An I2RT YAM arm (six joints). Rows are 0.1 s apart.
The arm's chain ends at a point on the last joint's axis. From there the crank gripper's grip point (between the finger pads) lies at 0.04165 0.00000 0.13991 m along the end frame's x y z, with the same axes.
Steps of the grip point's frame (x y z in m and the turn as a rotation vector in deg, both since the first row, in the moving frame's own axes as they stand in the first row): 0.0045, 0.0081, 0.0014, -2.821, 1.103, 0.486; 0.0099, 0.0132, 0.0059, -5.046, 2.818, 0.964; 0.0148, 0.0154, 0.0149, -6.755, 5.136, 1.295; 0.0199, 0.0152, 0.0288, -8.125, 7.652, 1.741; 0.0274, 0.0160, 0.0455, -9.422, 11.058, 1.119; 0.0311, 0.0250, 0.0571, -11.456, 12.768, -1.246; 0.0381, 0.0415, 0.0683, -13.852, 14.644, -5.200; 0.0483, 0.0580, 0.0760, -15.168, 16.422, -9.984; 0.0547, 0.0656, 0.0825, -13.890, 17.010, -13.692; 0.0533, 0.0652, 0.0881, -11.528, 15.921, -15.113; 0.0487, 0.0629, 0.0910, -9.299, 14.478, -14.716; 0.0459, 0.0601, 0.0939, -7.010, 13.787, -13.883
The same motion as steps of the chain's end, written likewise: 0.0018, 0.0009, 0.0024, -2.821, 1.103, 0.486; 0.0032, 0.0002, 0.0087, -5.046, 2.818, 0.964; 0.0027, -0.0019, 0.0202, -6.755, 5.136, 1.295; 0.0020, -0.0057, 0.0371, -8.125, 7.652, 1.741; 0.0017, -0.0072, 0.0580, -9.422, 11.058, 1.119; 0.0011, -0.0004, 0.0724, -11.456, 12.768, -1.246; 0.0031, 0.0150, 0.0868, -13.852, 14.644, -5.200; 0.0085, 0.0341, 0.0971, -15.168, 16.422, -9.984; 0.0136, 0.0488, 0.1034, -13.890, 17.010, -13.692; 0.0150, 0.0548, 0.1063, -11.528, 15.921, -15.113; 0.0140, 0.0565, 0.1066, -9.299, 14.478, -14.716; 0.0133, 0.0579, 0.1081, -7.010, 13.787, -13.883
